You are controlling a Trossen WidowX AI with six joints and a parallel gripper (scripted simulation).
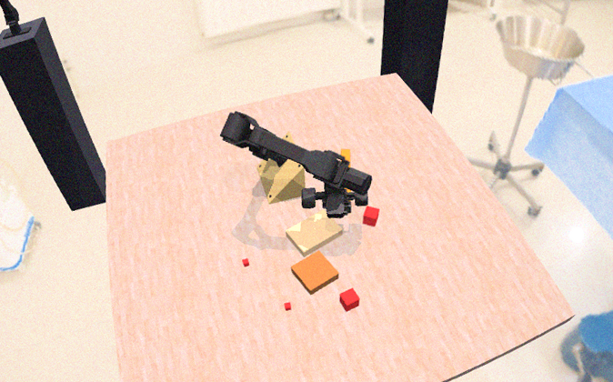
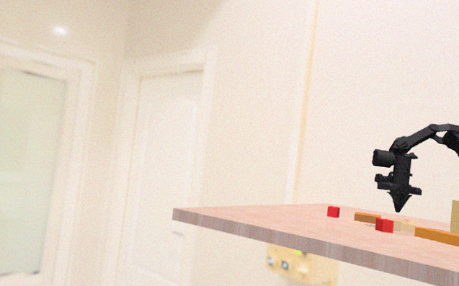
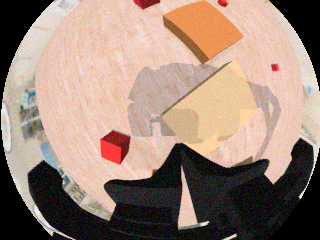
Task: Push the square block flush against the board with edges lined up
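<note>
The tan board is 10 mm ahead of my gripper tip, 70 mm to the right of it and 50 mm below it. From my gripper tip the other things lie so: long orange bar 190 mm behind, 100 mm to the left, 50 mm below; orange square block 140 mm ahead, 110 mm to the right, 50 mm below.
</note>
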